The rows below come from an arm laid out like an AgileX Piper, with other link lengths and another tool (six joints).
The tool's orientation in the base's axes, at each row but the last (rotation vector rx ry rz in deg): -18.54, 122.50, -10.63; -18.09, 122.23, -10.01; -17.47, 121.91, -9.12; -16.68, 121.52, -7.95; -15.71, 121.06, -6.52; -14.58, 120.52, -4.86; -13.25, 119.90, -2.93
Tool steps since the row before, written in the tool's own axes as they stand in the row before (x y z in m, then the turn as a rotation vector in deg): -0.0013, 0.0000, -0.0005, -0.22, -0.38, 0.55; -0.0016, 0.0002, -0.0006, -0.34, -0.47, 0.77; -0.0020, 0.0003, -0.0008, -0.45, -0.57, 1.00; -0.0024, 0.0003, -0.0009, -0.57, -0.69, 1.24; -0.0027, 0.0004, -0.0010, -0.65, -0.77, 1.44; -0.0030, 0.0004, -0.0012, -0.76, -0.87, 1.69; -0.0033, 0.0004, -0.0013, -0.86, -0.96, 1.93
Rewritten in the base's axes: 0.0003, 0.0004, 0.0013, 0.64, -0.30, -0.03; 0.0003, 0.0007, 0.0016, 0.90, -0.35, -0.04; 0.0003, 0.0008, 0.0020, 1.16, -0.42, -0.05; 0.0004, 0.0009, 0.0024, 1.44, -0.50, -0.05; 0.0005, 0.0010, 0.0027, 1.67, -0.55, -0.08; 0.0004, 0.0010, 0.0031, 1.95, -0.61, -0.10; 0.0004, 0.0009, 0.0034, 2.22, -0.67, -0.13
